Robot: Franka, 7 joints.
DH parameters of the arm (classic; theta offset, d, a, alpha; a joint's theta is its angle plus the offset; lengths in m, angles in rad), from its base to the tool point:
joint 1: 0 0.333 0 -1.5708
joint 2: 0 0 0 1.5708
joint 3: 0 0.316 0.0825 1.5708
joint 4: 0 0 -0.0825 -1.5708
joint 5: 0 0.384 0 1.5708
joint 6: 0 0 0.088 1.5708
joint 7: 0 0.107 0 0
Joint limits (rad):
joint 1: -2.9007..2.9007
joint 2: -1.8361..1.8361
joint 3: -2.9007..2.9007
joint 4: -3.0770..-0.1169
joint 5: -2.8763..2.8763
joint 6: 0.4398..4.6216
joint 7: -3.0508..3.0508
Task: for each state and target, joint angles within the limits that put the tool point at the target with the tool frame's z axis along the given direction. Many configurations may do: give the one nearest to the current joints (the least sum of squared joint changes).
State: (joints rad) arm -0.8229 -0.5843 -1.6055 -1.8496 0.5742 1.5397 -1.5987
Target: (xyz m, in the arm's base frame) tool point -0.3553 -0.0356 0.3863 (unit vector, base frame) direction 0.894 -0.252 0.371
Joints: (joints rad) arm -1.4160 -0.8046 -1.7187 -2.2674 0.5917 0.8131 -1.5987
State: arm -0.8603 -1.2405 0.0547 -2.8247 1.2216 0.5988 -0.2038
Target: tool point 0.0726 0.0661 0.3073 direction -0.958 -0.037 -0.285
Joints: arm -0.2991 -1.0846 0.8360 -3.0770 0.4203 0.7820 -0.2038
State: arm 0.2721 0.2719 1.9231 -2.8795 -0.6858 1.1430 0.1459
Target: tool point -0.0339 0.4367 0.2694 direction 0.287 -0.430 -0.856
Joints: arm 0.2458 0.6087 1.4991 -2.3340 -0.7322 1.6695 0.1459
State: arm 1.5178 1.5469 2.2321 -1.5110 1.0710 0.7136 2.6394
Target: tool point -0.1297 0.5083 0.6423 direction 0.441 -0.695 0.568
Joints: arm 0.9711 1.6517 2.0420 -1.6206 1.1283 1.1486 2.6394
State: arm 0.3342 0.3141 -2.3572 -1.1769 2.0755 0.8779 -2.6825
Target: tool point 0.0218 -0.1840 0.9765 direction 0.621 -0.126 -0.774
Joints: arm 0.1690 0.3525 -2.8973 -0.8843 1.7272 0.4398 -2.6825
